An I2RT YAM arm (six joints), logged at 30 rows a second.
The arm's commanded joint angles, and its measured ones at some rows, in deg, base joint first. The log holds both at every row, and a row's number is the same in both.
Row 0, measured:
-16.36 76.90 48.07 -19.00 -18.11 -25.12
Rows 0 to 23, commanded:
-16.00 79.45 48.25 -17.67 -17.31 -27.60
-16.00 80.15 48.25 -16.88 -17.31 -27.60
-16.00 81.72 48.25 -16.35 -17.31 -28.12
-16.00 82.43 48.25 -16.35 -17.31 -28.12
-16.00 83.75 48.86 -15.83 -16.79 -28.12
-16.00 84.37 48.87 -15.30 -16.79 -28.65
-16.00 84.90 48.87 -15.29 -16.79 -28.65
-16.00 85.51 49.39 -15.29 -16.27 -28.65
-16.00 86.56 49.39 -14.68 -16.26 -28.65
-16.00 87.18 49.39 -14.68 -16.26 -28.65
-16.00 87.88 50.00 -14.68 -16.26 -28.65
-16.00 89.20 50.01 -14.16 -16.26 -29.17
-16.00 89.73 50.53 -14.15 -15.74 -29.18
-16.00 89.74 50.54 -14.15 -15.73 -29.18
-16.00 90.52 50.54 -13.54 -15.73 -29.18
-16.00 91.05 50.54 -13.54 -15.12 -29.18
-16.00 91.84 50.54 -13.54 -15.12 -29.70
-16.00 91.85 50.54 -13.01 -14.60 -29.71
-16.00 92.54 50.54 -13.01 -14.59 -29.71
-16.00 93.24 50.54 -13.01 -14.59 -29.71
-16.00 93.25 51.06 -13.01 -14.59 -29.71
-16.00 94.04 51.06 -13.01 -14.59 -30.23
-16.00 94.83 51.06 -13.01 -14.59 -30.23
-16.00 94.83 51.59 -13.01 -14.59 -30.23
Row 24, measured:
-16.36 93.56 49.32 -15.44 -15.22 -29.19
